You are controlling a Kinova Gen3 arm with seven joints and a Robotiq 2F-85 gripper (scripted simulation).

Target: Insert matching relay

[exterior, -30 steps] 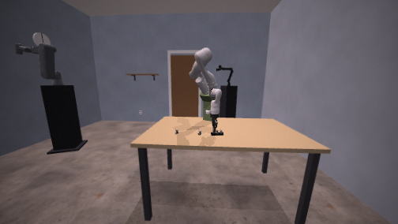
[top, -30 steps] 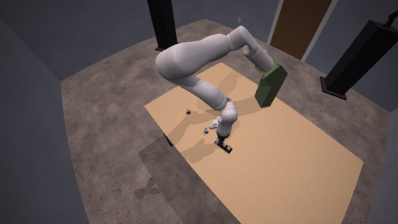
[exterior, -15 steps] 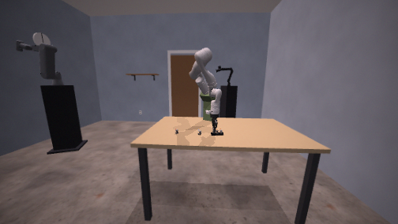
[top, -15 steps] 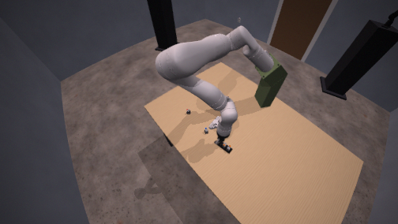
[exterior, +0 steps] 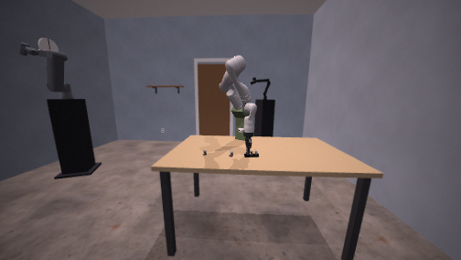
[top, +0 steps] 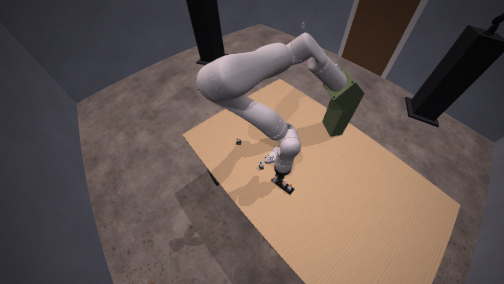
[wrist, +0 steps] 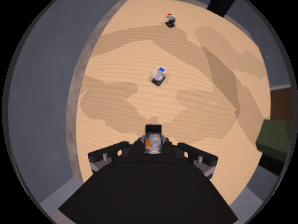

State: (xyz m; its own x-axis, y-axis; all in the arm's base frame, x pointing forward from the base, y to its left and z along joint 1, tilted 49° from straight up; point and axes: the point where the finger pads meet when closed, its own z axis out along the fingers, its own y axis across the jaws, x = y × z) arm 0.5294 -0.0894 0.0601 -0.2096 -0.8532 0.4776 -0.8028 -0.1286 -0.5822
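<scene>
Now: the rack 1 cm ahead of my hand, 3 cm to the left of it and 4 cm below it.
</scene>
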